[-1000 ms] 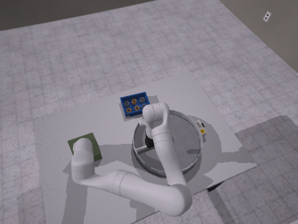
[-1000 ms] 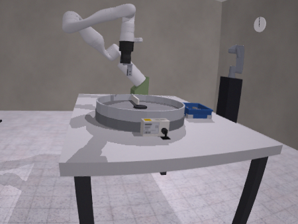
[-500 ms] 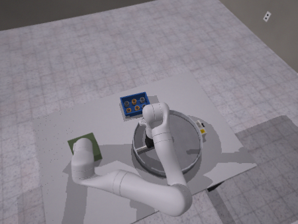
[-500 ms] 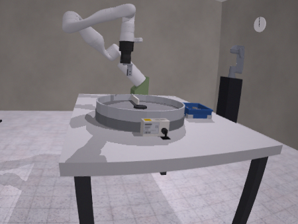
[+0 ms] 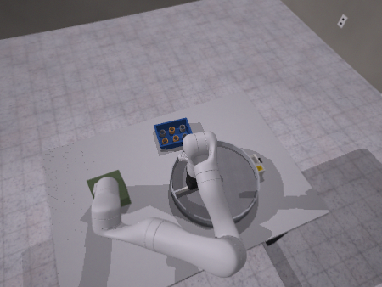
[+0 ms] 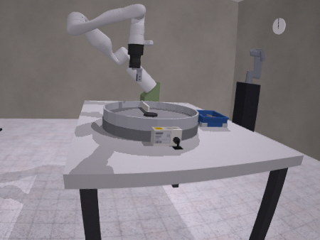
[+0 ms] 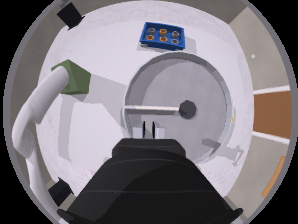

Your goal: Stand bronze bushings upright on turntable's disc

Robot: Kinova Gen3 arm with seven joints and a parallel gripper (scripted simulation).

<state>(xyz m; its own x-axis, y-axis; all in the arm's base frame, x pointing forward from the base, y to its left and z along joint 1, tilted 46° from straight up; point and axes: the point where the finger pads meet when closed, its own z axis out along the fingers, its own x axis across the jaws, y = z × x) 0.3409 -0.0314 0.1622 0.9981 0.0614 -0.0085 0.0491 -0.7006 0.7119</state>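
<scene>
My hand is 40 mm short of the crate, 380 mm to the right of it and 190 mm above it. Round my hand: turntable (150 mm ahead, 40 mm to the left, 160 mm below); then turntable disc (130 mm ahead, 40 mm to the left, 160 mm below).
</scene>
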